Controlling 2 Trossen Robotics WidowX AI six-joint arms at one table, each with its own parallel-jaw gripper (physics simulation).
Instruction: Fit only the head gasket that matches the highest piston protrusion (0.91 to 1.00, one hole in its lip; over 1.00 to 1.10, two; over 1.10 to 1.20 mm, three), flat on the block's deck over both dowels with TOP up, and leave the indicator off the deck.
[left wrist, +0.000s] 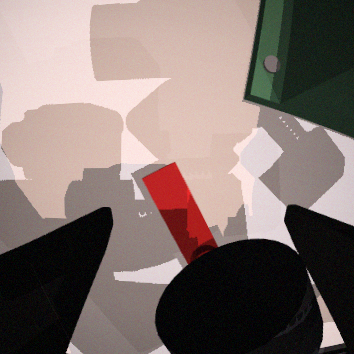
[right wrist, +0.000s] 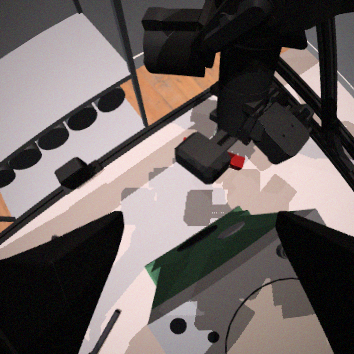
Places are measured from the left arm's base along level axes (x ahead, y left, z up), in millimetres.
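Pixels of known places: left gripper, fingertip midpoint: (left wrist: 199, 214) (right wrist: 228, 159); right gripper, fingertip midpoint: (right wrist: 200, 219).
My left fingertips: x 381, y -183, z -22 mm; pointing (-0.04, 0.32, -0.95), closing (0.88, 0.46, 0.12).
Behind a point stands the place of what it marks.
A green block (left wrist: 268, 30) @[x 376, y -53, z -46 mm] (right wrist: 175, 280) @[x 516, y -69, z 138 mm] shows at the upper right in the left wrist view; in the right wrist view its green side has oval openings and its grey face (right wrist: 165, 335) @[x 527, y -55, z 187 mm] has round holes and a thin curved line. A red bar (left wrist: 172, 192) @[x 366, y -180, z -34 mm] (right wrist: 237, 161) @[x 363, y -178, z -34 mm] lies on the table, partly under a black round body (left wrist: 235, 295) @[x 393, y -198, z 17 mm] that looks like the indicator. My left gripper (left wrist: 199, 214) @[x 381, y -183, z -22 mm] (right wrist: 228, 159) @[x 381, y -183, z -22 mm] is open around and above this body, holding nothing. My right gripper (right wrist: 200, 219) @[x 492, y -110, z 198 mm] is open and empty above the block. No gasket can be made out.
A pale panel (right wrist: 65, 55) and a row of black round pieces (right wrist: 53, 137) stand beyond the table's dark edge rail (right wrist: 172, 112) @[x 439, y -312, z -62 mm] in the right wrist view. A thin dark rod (right wrist: 106, 331) @[x 662, y 33, z -45 mm] is at the bottom left. Dark frame posts (right wrist: 131, 65) stand nearby. Arm shadows cross the table.
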